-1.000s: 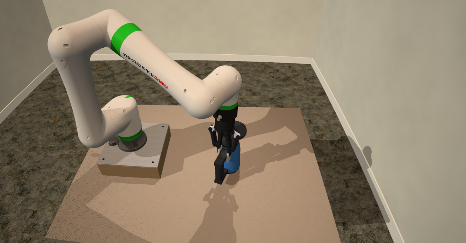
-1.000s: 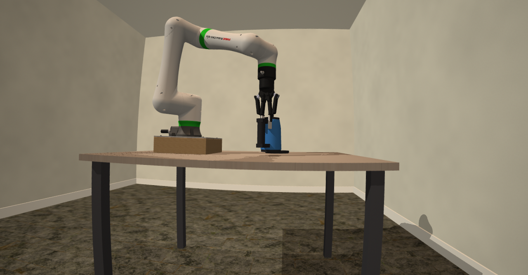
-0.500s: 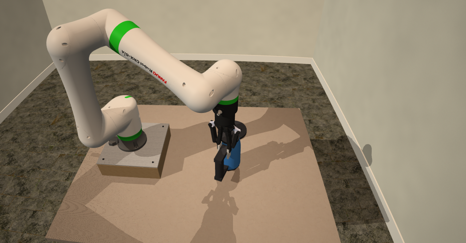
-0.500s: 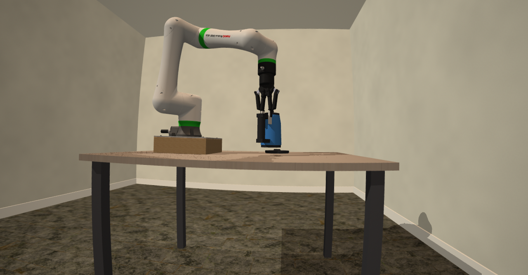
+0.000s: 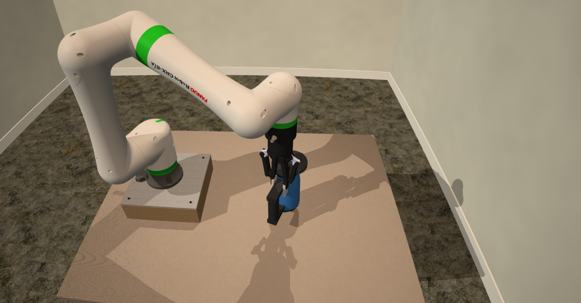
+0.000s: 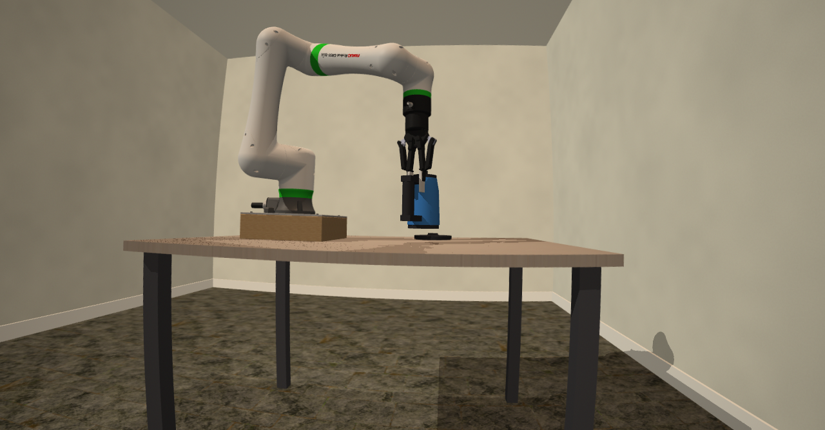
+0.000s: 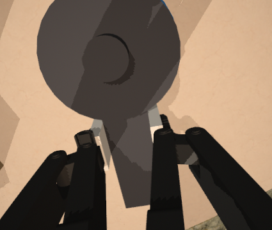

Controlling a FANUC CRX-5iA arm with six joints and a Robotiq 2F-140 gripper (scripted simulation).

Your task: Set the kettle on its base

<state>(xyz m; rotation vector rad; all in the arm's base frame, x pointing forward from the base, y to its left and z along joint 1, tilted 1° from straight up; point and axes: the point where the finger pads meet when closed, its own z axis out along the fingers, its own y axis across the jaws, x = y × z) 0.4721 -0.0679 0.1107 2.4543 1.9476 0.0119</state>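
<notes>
Now: hand 10 mm short of the blue kettle, 30 mm to the right of it and 50 mm above it. Also, from my hand: round black base (320 mm to the left, 180 mm below).
</notes>
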